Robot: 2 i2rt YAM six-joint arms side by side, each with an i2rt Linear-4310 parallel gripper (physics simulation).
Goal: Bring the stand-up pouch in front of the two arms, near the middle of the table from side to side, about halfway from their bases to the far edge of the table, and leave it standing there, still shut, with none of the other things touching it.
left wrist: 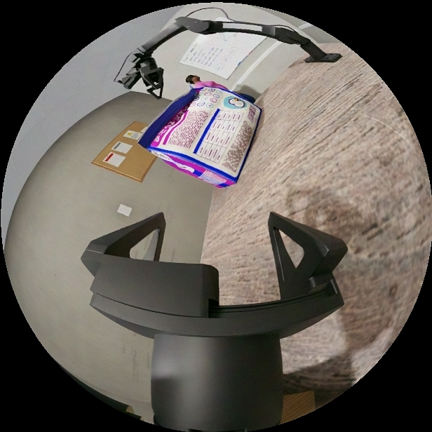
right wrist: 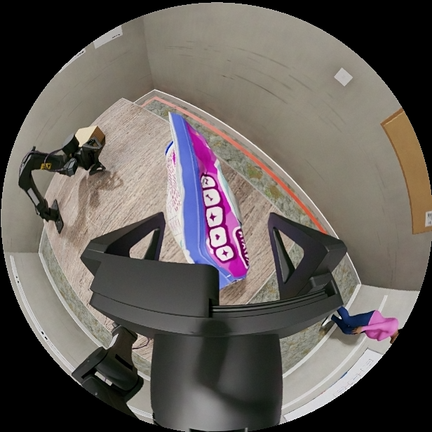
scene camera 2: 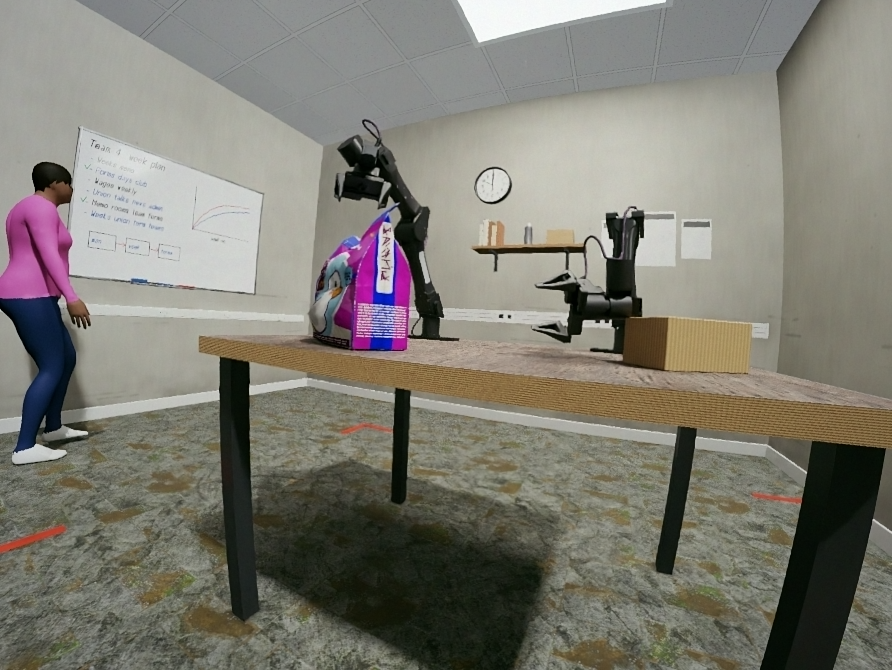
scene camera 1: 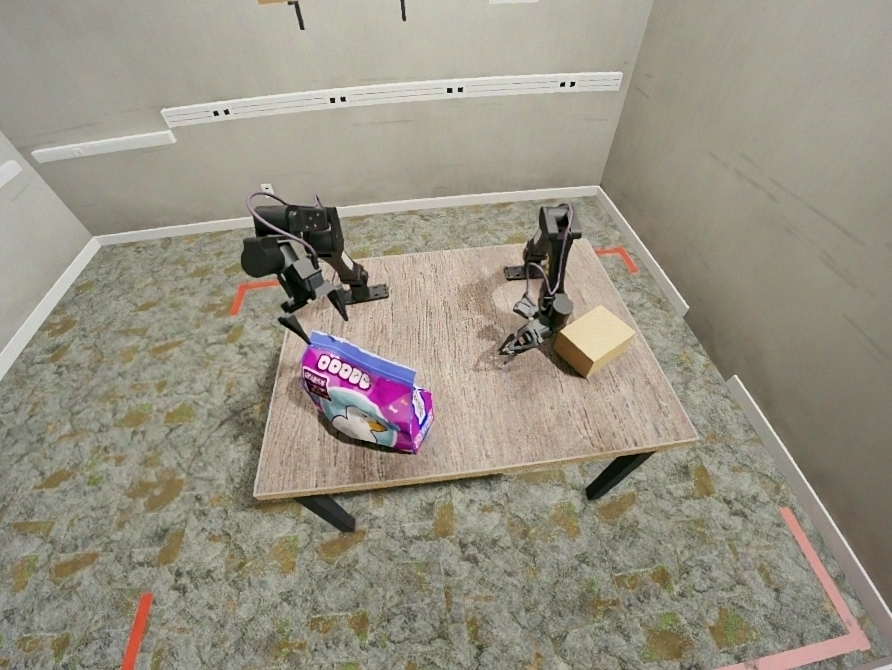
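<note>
The purple and blue stand-up pouch (scene camera 1: 367,407) (scene camera 2: 378,288) (left wrist: 215,132) (right wrist: 212,210) stands upright and shut on the left part of the table in both scene views, its blue top seal uppermost. My right gripper (scene camera 1: 325,328) (scene camera 2: 361,199) (right wrist: 216,217) is open, just above the pouch's far left top corner in scene camera 1. In the right wrist view the seal runs between its spread fingers; whether a fingertip touches it I cannot tell. My left gripper (scene camera 1: 507,330) (scene camera 2: 535,306) (left wrist: 216,217) is open and empty, low over the table, well to the right of the pouch.
A tan box (scene camera 1: 594,340) (scene camera 2: 685,344) (right wrist: 89,135) lies on the right part of the wooden table (scene camera 1: 490,447) (scene camera 2: 504,382), close beside my left arm's wrist and apart from the pouch. A person (scene camera 2: 43,259) stands beyond the table at the left.
</note>
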